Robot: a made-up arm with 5 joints. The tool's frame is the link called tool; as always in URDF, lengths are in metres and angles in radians.
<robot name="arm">
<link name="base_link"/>
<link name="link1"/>
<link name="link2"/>
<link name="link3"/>
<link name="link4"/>
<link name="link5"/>
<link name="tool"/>
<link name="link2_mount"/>
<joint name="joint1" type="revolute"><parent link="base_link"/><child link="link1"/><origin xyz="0.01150 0.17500 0.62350"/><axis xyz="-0.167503 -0.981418 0.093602"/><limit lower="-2.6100" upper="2.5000" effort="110" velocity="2.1"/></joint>
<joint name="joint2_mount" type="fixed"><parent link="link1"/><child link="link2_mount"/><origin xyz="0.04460 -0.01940 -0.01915"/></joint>
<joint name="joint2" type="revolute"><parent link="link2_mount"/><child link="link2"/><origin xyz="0.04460 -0.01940 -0.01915"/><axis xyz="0.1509 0.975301 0.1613"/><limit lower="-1.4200" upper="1.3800" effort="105" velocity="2.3"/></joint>
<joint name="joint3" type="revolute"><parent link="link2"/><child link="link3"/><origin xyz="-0.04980 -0.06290 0.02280"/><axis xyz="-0.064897 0.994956 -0.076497"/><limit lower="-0.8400" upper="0.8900" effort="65" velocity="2.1"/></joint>
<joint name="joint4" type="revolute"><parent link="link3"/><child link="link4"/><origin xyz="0.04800 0.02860 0.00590"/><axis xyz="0.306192 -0.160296 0.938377"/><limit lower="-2.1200" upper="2.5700" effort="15" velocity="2.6"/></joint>
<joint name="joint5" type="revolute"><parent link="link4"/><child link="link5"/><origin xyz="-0.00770 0.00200 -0.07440"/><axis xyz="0.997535 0.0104 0.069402"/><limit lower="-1.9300" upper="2.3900" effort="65" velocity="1.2"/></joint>
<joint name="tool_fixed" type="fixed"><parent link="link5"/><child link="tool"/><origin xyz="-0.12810 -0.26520 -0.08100" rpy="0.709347 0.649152 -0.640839"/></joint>
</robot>
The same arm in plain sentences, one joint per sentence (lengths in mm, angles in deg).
The arm has five revolute joints in a row. What follows holds with every joint at zero, and every direction is one of the base frame's.
The first joint sits 11.5 mm along +x and 175 mm along +y and 623.5 mm along +z from the base frame's origin and rotates about the direction (-0.167503, -0.981418, 0.093602), from -149.54 to 143.24 deg.
The second joint sits 89.2 mm along +x and 38.8 mm along -y and 38.3 mm along -z from the first joint and rotates about the direction (0.1509, 0.975301, 0.1613), from -81.36 to 79.07 deg.
The third joint sits 49.8 mm along -x and 62.9 mm along -y and 22.8 mm along +z from the second joint and rotates about the direction (-0.064897, 0.994956, -0.076497), from -48.13 to 50.99 deg.
The fourth joint sits 48 mm along +x and 28.6 mm along +y and 5.9 mm along +z from the third joint and rotates about the direction (0.306192, -0.160296, 0.938377), from -121.47 to 147.25 deg.
The fifth joint sits 7.7 mm along -x and 2 mm along +y and 74.4 mm along -z from the fourth joint and rotates about the direction (0.997535, 0.0104, 0.069402), from -110.58 to 136.94 deg.
The tool frame, which is the frame that the pose is given for, sits 128.1 mm along -x and 265.2 mm along -y and 81 mm along -z from the fifth joint; its axes are the base frame's turned by roll 40.64, pitch 37.19 and yaw -36.72 deg (as in URDF: about the fixed x, then y, then z).

